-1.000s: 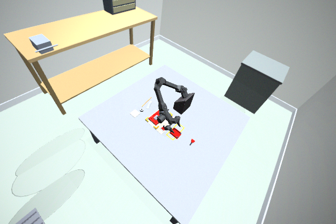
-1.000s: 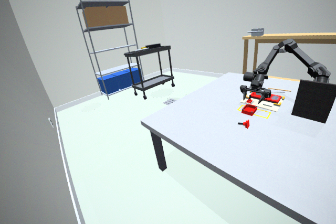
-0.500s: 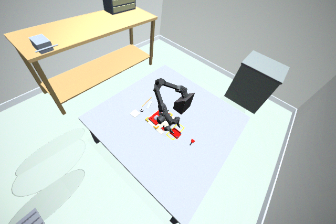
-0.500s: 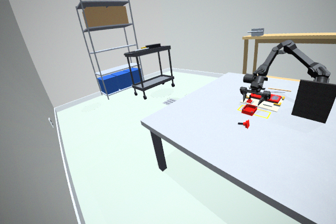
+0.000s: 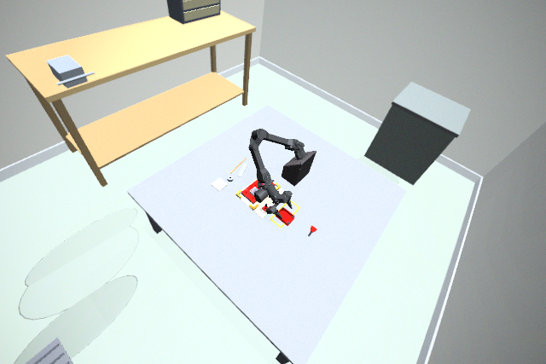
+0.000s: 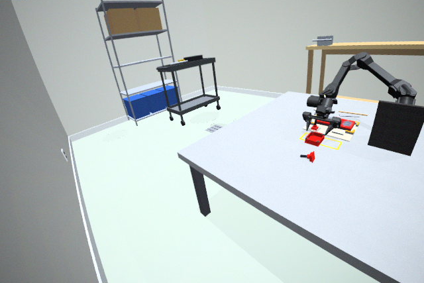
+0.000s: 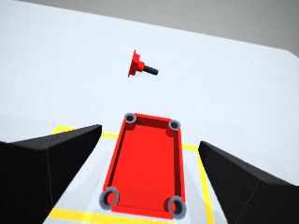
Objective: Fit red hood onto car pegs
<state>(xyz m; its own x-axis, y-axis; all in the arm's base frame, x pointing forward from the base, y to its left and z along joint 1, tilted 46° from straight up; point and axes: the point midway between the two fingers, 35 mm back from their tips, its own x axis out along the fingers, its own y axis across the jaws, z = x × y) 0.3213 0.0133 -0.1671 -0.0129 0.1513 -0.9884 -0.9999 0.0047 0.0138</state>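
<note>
The red hood is 10 mm to the right of my gripper tip and 40 mm below it. From my gripper tip the other things lie so: wheel: 40 mm ahead, 440 mm to the right, 40 mm below; then grey engine block: 10 mm ahead, 250 mm to the right, 20 mm below; then grey holder: 40 mm ahead, 120 mm to the right, 10 mm below.
</note>
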